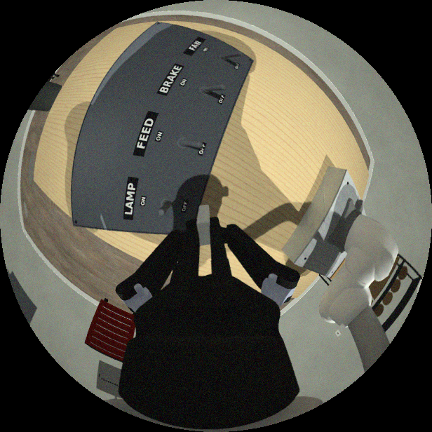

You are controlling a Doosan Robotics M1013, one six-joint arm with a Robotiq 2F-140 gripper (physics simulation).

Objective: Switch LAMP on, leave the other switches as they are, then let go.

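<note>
The dark grey switch panel (112, 115) lies on the wooden table, with labels LAMP, FEED, BRAKE and FAN. The LAMP switch (165, 206) is between its ON and OFF marks, partly in the gripper's shadow; which way its lever leans is hard to tell. The FEED lever (192, 145), the BRAKE lever (214, 93) and the FAN lever (232, 61) lean toward OFF. My gripper (204, 213) is shut and empty. Its tips show to the right of the LAMP switch, past the OFF mark near the panel's edge, and appear apart from the lever.
A light box-like base (313, 212) stands on the table at the right, beside the white arm links (371, 247). Past them is a dark rack with brown round things. A red slatted object (109, 330) is at the lower left, and a dark object (46, 97) at the left edge.
</note>
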